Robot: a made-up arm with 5 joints. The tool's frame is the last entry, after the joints. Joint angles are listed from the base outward.
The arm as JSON. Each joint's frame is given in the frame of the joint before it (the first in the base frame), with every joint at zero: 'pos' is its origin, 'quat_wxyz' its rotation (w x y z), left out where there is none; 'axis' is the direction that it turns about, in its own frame. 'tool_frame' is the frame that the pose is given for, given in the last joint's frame.
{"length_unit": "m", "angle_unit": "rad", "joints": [
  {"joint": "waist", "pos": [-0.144, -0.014, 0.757], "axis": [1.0, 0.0, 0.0]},
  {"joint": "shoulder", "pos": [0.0, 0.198, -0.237], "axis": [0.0, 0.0, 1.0]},
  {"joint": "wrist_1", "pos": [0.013, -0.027, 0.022], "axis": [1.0, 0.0, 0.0]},
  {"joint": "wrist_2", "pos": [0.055, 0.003, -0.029], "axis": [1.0, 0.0, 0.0]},
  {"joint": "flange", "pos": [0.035, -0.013, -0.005], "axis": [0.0, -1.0, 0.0]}
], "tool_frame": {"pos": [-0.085, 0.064, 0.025], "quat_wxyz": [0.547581, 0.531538, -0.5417, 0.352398]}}
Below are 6 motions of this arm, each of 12 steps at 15 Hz.
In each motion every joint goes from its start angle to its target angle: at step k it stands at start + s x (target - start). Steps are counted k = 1, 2, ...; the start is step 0. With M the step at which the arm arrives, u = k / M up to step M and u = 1 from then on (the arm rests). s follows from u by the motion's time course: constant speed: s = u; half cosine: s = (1 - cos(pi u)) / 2; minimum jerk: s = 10 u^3 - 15 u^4 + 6 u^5.
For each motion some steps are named. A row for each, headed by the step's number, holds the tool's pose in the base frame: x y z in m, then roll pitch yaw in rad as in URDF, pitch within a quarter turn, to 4 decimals.
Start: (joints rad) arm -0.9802 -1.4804 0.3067 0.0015 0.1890
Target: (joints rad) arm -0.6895 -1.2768 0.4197 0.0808 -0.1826
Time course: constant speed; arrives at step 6
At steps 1, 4, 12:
1: -0.1121 -0.0762 0.4786 -2.0430 -0.6393 2.2393
4: -0.1179 -0.0233 0.4880 -2.3092 -0.9269 2.5928
12: -0.1222 0.0068 0.5000 -2.6523 -1.0585 2.9964

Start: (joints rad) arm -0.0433 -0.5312 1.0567 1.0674 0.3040
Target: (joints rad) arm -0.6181 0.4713 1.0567 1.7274 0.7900
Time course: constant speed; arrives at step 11
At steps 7, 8, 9, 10, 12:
7: -0.1225 0.0803 0.5305 2.6016 0.6654 -2.0800
8: -0.1190 0.0698 0.5270 2.5241 0.6323 -2.0852
9: -0.1153 0.0595 0.5238 2.4429 0.5904 -2.0946
10: -0.1114 0.0492 0.5209 2.3600 0.5394 -2.1067
12: -0.1071 0.0390 0.5181 2.2774 0.4790 -2.1199

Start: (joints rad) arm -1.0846 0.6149 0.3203 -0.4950 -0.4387
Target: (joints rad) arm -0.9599 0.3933 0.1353 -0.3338 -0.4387
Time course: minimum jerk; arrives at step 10
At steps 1, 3, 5, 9, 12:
1: -0.1396 -0.0689 0.4387 0.4706 -0.1366 1.0590
3: -0.1373 -0.0636 0.4381 0.4514 -0.1661 1.0474
5: -0.1324 -0.0521 0.4373 0.4113 -0.2303 1.0213
9: -0.1258 -0.0356 0.4375 0.3576 -0.3237 0.9806
12: -0.1256 -0.0353 0.4375 0.3567 -0.3253 0.9799

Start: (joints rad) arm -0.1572 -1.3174 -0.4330 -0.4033 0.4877
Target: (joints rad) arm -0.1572 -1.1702 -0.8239 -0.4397 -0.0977
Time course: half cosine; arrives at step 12
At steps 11, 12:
11: -0.1400 0.1179 0.4556 -0.2774 -0.4704 0.1930
12: -0.1395 0.1177 0.4557 -0.2760 -0.4638 0.1842

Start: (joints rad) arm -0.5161 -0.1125 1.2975 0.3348 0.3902
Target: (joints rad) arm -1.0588 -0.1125 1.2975 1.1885 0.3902
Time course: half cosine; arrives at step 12
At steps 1, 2, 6, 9, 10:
1: -0.1279 0.0819 0.5072 3.1048 -0.2319 -1.9058
2: -0.1281 0.0735 0.5062 3.1037 -0.2161 -1.9031
6: -0.1303 -0.0014 0.5060 3.0928 -0.0802 -1.8758
9: -0.1320 -0.0625 0.5172 3.0823 0.0294 -1.8494
10: -0.1323 -0.0760 0.5212 3.0796 0.0539 -1.8431

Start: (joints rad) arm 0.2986 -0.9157 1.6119 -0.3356 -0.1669
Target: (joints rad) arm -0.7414 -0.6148 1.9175 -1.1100 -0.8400
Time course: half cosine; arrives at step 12
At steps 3, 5, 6, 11, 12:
3: -0.1408 0.1704 0.6354 2.7366 -0.0069 -2.0078
5: -0.1356 0.1304 0.6054 2.7128 -0.2860 -1.7934
6: -0.1309 0.1060 0.5934 2.6435 -0.4461 -1.6652
11: -0.1035 0.0187 0.5757 1.9151 -0.8735 -0.9565
12: -0.1023 0.0158 0.5756 1.8753 -0.8792 -0.9232

